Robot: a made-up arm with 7 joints. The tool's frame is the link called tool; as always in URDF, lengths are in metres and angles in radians. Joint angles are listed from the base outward. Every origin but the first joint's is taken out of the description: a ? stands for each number. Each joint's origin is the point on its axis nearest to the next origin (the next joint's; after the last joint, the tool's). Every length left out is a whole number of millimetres.
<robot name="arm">
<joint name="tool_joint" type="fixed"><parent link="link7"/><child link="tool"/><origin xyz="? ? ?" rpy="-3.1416 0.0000 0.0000"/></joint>
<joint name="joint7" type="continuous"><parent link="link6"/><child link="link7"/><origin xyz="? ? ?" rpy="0.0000 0.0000 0.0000"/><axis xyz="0 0 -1"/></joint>
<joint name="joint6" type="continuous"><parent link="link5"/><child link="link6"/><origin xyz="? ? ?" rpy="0.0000 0.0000 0.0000"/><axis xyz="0 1 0"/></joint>
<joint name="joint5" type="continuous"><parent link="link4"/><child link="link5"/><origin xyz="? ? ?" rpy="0.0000 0.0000 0.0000"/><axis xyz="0 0 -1"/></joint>
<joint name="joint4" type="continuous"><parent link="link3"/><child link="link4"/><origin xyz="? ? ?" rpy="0.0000 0.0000 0.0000"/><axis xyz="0 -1 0"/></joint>
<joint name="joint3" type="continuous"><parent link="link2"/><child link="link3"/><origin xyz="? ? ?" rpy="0.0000 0.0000 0.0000"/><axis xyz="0 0 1"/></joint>
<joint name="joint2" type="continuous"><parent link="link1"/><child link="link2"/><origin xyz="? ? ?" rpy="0.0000 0.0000 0.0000"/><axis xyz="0 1 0"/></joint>
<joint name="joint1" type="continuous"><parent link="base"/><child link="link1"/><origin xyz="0.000 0.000 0.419" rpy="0.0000 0.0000 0.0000"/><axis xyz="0 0 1"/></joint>
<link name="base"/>
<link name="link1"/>
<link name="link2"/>
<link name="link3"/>
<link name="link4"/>
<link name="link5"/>
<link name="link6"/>
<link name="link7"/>
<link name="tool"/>
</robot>
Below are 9 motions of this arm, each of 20 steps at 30 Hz.
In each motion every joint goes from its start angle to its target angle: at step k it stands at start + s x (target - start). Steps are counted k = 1, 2, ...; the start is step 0. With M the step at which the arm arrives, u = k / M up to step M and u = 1 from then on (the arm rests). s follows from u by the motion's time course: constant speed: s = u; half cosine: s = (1 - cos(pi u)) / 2; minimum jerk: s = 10 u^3 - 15 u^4 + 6 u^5.
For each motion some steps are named. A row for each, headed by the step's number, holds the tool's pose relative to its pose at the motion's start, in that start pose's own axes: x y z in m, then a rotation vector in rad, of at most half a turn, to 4 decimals.
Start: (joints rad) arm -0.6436 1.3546 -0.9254 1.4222 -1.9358 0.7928 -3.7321
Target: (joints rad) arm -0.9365 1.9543 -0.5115 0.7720 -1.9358 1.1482 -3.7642
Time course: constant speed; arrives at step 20
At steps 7, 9, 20:
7: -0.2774 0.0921 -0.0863 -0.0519 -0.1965 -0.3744
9: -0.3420 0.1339 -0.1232 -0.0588 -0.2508 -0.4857
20: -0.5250 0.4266 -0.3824 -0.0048 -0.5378 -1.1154

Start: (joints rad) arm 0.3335 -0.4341 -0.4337 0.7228 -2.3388 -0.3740 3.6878
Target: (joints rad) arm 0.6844 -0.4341 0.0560 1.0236 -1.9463 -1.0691 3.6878
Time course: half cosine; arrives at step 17
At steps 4, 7, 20:
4: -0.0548 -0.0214 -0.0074 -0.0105 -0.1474 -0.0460
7: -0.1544 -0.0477 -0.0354 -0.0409 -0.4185 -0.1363
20: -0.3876 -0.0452 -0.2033 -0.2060 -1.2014 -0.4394

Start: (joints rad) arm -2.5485 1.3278 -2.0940 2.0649 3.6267 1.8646 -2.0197
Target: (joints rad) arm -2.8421 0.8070 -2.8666 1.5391 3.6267 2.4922 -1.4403
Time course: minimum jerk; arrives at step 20
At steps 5, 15, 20:
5: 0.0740 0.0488 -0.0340 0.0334 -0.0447 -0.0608
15: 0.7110 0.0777 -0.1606 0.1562 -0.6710 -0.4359
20: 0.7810 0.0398 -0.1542 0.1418 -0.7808 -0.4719

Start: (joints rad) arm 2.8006 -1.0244 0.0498 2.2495 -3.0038 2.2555 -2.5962
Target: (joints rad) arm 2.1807 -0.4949 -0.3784 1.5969 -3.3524 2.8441 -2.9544
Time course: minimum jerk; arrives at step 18
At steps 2, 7, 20:
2: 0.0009 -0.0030 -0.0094 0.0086 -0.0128 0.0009
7: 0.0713 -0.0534 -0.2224 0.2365 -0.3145 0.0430
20: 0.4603 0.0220 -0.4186 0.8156 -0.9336 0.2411

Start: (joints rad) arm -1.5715 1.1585 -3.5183 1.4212 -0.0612 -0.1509 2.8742
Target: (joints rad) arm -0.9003 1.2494 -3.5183 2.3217 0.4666 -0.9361 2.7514
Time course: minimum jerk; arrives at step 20
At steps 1, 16, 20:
1: -0.0005 -0.0004 -0.0001 0.0003 -0.0018 0.0012
16: -0.0281 -0.4797 -0.2196 0.8023 -1.1225 1.0341
20: -0.0026 -0.5050 -0.2346 0.8868 -1.1621 1.0959

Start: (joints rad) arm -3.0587 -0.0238 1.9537 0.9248 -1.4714 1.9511 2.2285
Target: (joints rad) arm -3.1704 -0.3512 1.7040 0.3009 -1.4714 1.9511 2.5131
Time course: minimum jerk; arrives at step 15
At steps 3, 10, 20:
3: -0.0202 0.0077 0.0092 -0.0150 0.0319 -0.0207
10: -0.2058 0.1828 0.1533 -0.2124 0.3922 -0.2990
20: -0.2312 0.2554 0.1906 -0.2724 0.4790 -0.3838

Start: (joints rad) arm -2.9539 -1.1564 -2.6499 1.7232 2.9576 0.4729 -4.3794
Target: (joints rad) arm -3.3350 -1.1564 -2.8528 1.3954 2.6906 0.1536 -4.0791
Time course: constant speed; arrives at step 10
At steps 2, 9, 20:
2: -0.0811 -0.0058 -0.0332 0.0836 -0.0988 0.0302
9: -0.3174 -0.0507 -0.2125 0.3660 -0.4774 0.2276
20: -0.3429 -0.0603 -0.2443 0.4047 -0.5332 0.2662

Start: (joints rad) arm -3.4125 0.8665 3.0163 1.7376 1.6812 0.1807 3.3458
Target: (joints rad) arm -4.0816 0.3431 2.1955 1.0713 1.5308 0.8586 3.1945
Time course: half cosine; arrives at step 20
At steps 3, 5, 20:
3: -0.0339 -0.0271 0.0070 0.0544 -0.0442 -0.0461
5: -0.0957 -0.0680 0.0080 0.1460 -0.1215 -0.1149
20: -0.4796 -0.1235 -0.5131 0.7217 -0.9822 -0.2121

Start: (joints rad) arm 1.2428 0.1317 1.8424 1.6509 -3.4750 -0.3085 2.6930
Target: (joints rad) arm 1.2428 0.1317 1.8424 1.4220 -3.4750 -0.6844 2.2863
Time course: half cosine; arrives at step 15
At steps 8, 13, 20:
8: -0.0662 -0.0570 -0.0050 0.2067 -0.2573 -0.2392
13: -0.1105 -0.0949 -0.0187 0.3938 -0.4179 -0.4125
20: -0.1149 -0.0987 -0.0206 0.4155 -0.4336 -0.4307

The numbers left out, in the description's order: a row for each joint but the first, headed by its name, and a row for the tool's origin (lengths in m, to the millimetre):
tool: 0.000 0.000 0.000
joint7: 0.085 0.000 -0.108
joint6: 0.000 0.000 0.000
joint5: 0.113 0.000 -0.498
joint4: 0.033 0.000 0.000
joint3: 0.000 0.000 0.373
joint2: 0.000 0.000 0.000

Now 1 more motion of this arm.
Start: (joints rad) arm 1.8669 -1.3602 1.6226 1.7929 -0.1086 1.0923 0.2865
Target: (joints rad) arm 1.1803 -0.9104 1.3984 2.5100 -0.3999 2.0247 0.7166
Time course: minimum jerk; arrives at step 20
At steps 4, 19, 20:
4: 0.0109 0.0283 0.0153 -0.0233 -0.0486 0.0523
19: -0.0546 0.5520 0.2035 -0.7284 -0.8001 1.0303
20: -0.0550 0.5526 0.2035 -0.7297 -0.8009 1.0316

